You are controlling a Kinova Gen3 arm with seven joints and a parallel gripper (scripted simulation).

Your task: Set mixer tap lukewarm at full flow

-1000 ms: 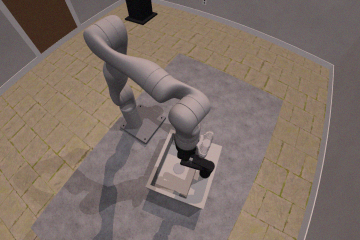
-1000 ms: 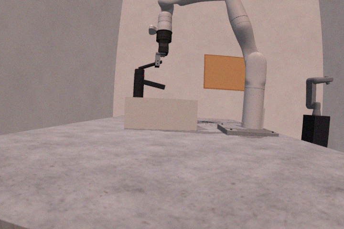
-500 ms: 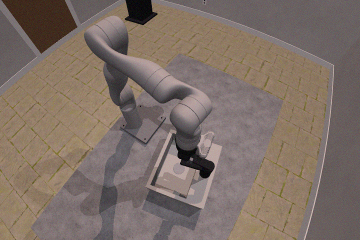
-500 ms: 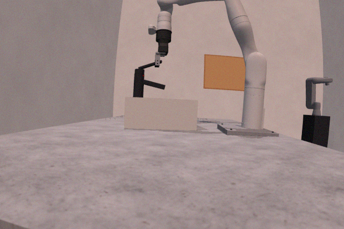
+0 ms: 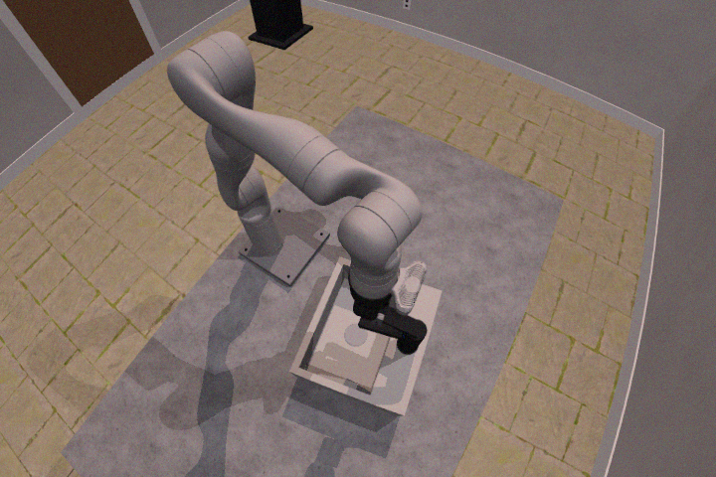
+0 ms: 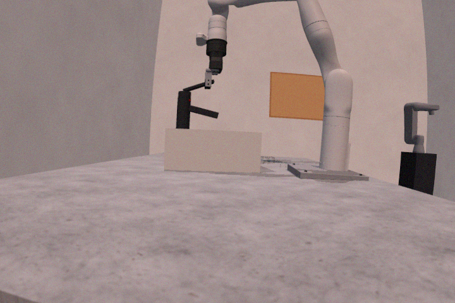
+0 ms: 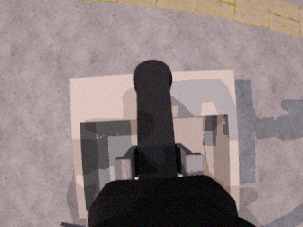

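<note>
Now: the lever 30 mm ahead of my hand, 10 mm to the left of it and 10 mm below it. From my hand the other things lie so: black mixer tap 70 mm below, 60 mm ahead, 10 mm to the left; then sink basin 260 mm below, 40 mm behind, 10 mm to the right.
</note>
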